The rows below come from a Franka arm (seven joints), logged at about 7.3 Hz.
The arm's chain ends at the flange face. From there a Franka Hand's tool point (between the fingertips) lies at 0.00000 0.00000 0.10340 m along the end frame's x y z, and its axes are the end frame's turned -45 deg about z.
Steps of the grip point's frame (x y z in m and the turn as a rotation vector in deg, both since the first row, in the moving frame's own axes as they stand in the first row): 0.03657, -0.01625, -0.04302, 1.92, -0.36, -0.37; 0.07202, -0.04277, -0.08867, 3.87, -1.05, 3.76; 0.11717, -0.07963, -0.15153, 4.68, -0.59, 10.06; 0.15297, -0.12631, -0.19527, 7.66, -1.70, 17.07; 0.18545, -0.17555, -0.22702, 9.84, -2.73, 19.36; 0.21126, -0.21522, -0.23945, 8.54, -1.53, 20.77; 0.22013, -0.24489, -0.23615, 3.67, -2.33, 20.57; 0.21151, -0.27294, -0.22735, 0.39, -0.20, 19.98; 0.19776, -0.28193, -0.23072, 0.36, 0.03, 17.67
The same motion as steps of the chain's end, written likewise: 0.01728, -0.03537, -0.04296, 1.10, -1.61, -0.37; 0.02683, -0.07737, -0.08842, 1.99, -3.48, 3.76; 0.03277, -0.13338, -0.15118, 2.89, -3.73, 10.06; 0.02946, -0.18825, -0.19431, 4.21, -6.62, 17.07; 0.02114, -0.24373, -0.22540, 5.03, -8.89, 19.36; 0.00812, -0.29055, -0.23828, 4.96, -7.12, 20.77; -0.01033, -0.32579, -0.23586, 0.95, -4.24, 20.57; -0.04274, -0.34219, -0.22735, 0.13, -0.42, 19.98; -0.05918, -0.33864, -0.23072, 0.28, -0.23, 17.67
